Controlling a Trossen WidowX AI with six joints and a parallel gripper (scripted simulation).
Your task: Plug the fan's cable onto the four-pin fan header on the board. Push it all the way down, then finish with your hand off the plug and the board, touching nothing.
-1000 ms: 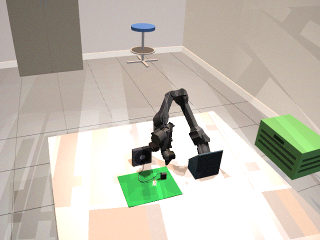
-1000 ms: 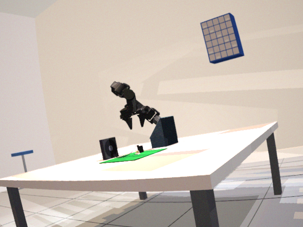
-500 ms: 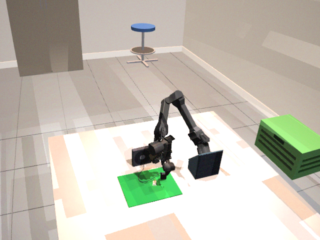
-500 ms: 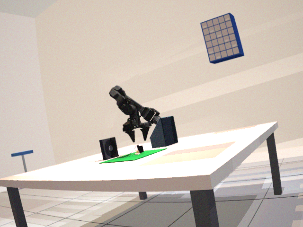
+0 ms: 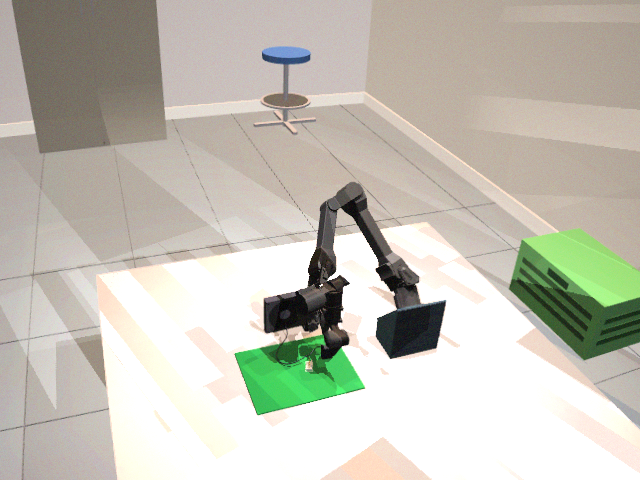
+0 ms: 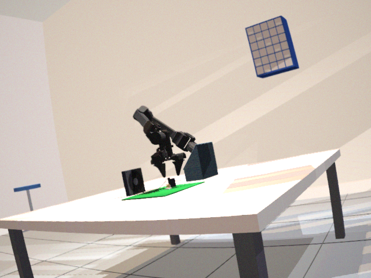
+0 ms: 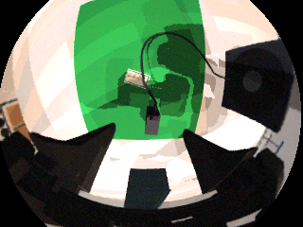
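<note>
My gripper tip is 3 cm above the dark plug. Also, from my gripper tip: green board 10 cm ahead, 3 cm to the left, 6 cm below; pale four-pin header 6 cm ahead, 2 cm to the left, 5 cm below; black fan 9 cm ahead, 16 cm to the right, 1 cm above.
</note>
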